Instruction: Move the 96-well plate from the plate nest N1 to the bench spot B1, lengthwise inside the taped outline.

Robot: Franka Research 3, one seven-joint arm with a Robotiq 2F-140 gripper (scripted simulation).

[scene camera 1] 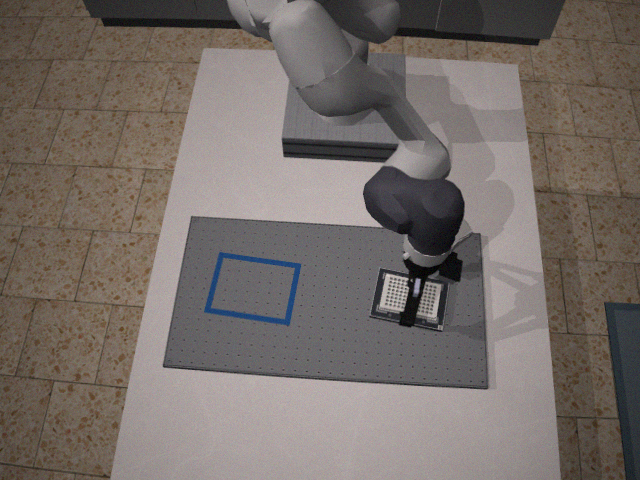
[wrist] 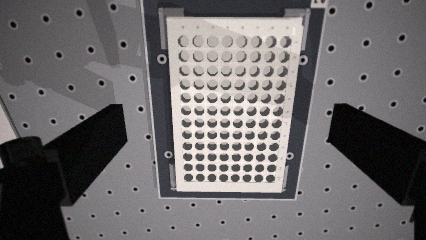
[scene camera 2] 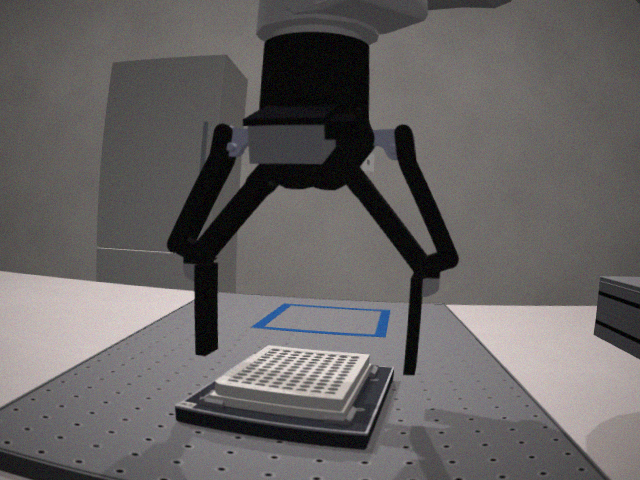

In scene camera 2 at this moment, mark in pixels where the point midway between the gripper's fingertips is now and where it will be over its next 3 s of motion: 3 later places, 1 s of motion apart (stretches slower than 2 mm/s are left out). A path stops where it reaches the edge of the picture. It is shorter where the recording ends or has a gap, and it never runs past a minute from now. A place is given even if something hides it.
The gripper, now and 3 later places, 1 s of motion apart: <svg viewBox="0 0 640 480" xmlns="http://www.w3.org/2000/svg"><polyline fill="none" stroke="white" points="304,363 300,385 295,341 298,298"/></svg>
